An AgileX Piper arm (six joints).
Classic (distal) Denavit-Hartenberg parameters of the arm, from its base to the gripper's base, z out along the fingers. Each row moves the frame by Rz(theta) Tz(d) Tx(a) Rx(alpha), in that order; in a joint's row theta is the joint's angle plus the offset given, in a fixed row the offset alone. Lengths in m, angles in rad.
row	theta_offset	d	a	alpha
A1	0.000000	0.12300	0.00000	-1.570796
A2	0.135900	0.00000	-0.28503	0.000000
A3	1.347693	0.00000	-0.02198	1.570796
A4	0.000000	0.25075	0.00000	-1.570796
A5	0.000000	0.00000	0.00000	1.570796
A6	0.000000	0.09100	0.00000	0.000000
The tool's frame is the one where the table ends.
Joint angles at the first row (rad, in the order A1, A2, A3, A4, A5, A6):
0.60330 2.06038 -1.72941 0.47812 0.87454 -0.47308
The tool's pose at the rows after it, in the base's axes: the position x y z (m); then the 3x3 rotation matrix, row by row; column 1 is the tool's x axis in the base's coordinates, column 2 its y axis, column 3 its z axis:
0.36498, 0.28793, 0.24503; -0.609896, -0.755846, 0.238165; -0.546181, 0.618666, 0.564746; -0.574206, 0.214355, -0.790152
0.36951, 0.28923, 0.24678; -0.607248, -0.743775, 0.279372; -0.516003, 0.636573, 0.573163; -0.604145, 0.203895, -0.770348
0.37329, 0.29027, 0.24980; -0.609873, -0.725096, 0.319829; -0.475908, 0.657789, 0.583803; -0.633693, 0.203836, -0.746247
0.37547, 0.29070, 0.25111; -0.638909, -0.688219, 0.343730; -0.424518, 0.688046, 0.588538; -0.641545, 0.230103, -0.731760
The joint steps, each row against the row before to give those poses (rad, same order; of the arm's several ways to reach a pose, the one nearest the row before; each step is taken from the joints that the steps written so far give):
0.00000 0.00417 -0.01524 -0.00827 -0.05811 0.02832
0.00000 0.00375 -0.00607 -0.00380 -0.04438 0.01411
0.00001 0.00001 -0.00334 0.00117 -0.04527 0.02203
-0.00001 0.00002 0.00000 0.00002 -0.02836 0.05341

